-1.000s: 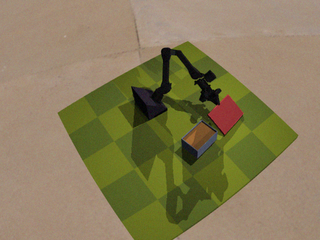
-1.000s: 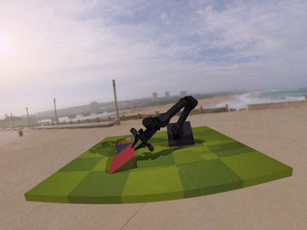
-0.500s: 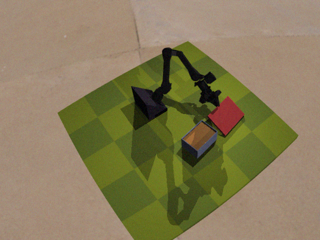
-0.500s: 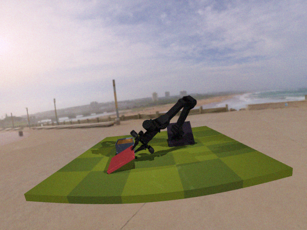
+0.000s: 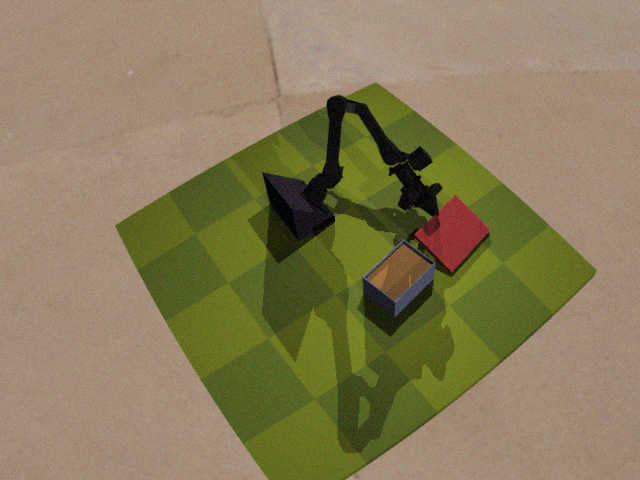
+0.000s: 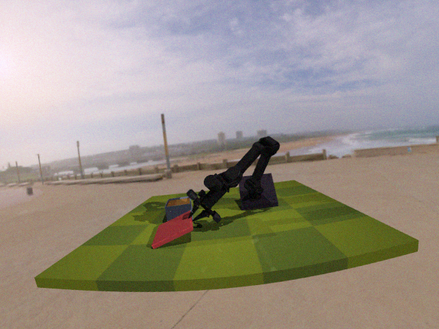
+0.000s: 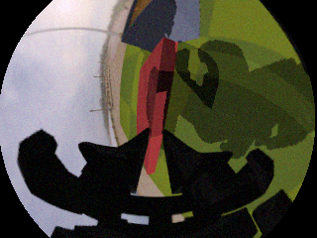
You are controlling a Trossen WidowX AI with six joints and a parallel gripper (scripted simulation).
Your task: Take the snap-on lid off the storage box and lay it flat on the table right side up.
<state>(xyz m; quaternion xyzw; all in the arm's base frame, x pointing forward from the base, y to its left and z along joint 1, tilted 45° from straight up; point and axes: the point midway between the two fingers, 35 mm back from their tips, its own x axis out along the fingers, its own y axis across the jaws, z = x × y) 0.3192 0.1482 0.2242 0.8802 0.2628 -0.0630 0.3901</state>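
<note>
Now: the red lid 80 mm ahead of my gripper tip, 10 mm to the left of it and 20 mm below it. From my gripper tip the other things lie so: grey-blue storage box (80 mm ahead, 260 mm to the right, 20 mm below).
</note>
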